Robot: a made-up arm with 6 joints. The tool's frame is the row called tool.
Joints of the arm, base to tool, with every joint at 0 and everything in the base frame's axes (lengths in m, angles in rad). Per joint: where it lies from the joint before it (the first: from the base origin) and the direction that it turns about. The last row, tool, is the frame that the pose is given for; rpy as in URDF.
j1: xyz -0.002 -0.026 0.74 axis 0 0 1
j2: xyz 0.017 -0.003 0.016 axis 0 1 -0.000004
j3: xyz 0.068 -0.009 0.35 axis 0 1 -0.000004
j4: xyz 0.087 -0.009 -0.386 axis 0 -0.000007 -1
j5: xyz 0.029 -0.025 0.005 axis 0 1 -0.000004
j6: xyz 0.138 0.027 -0.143 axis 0 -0.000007 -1
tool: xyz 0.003 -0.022 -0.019 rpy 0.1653 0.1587 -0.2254
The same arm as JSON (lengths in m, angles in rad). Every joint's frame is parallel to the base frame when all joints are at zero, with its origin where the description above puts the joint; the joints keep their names.
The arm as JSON. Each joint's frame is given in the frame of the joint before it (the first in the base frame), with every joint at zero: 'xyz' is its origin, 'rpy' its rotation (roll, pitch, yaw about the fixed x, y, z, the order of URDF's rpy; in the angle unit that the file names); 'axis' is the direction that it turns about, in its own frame. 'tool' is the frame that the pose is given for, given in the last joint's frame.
{
  "units": {
    "length": "m",
    "angle": "rad"
  },
  "joints": [
    {
      "name": "j1",
      "type": "revolute",
      "origin": {
        "xyz": [
          -0.002,
          -0.026,
          0.74
        ],
        "rpy": [
          0.0,
          0.0,
          0.0
        ]
      },
      "axis": [
        0.0,
        0.0,
        1.0
      ]
    },
    {
      "name": "j2",
      "type": "revolute",
      "origin": {
        "xyz": [
          0.017,
          -0.003,
          0.016
        ],
        "rpy": [
          0.0,
          0.0,
          0.0
        ]
      },
      "axis": [
        0.0,
        1.0,
        0.0
      ]
    },
    {
      "name": "j3",
      "type": "revolute",
      "origin": {
        "xyz": [
          0.068,
          -0.009,
          0.35
        ],
        "rpy": [
          0.0,
          0.0,
          0.0
        ]
      },
      "axis": [
        0.0,
        1.0,
        0.0
      ]
    },
    {
      "name": "j4",
      "type": "revolute",
      "origin": {
        "xyz": [
          0.087,
          -0.009,
          -0.386
        ],
        "rpy": [
          0.0,
          0.0,
          0.0
        ]
      },
      "axis": [
        0.0,
        0.0,
        -1.0
      ]
    },
    {
      "name": "j5",
      "type": "revolute",
      "origin": {
        "xyz": [
          0.029,
          -0.025,
          0.005
        ],
        "rpy": [
          0.0,
          0.0,
          0.0
        ]
      },
      "axis": [
        0.0,
        1.0,
        0.0
      ]
    },
    {
      "name": "j6",
      "type": "revolute",
      "origin": {
        "xyz": [
          0.138,
          0.027,
          -0.143
        ],
        "rpy": [
          0.0,
          0.0,
          0.0
        ]
      },
      "axis": [
        0.0,
        0.0,
        -1.0
      ]
    }
  ],
  "tool": {
    "origin": {
      "xyz": [
        0.003,
        -0.022,
        -0.019
      ],
      "rpy": [
        0.1653,
        0.1587,
        -0.2254
      ]
    }
  }
}

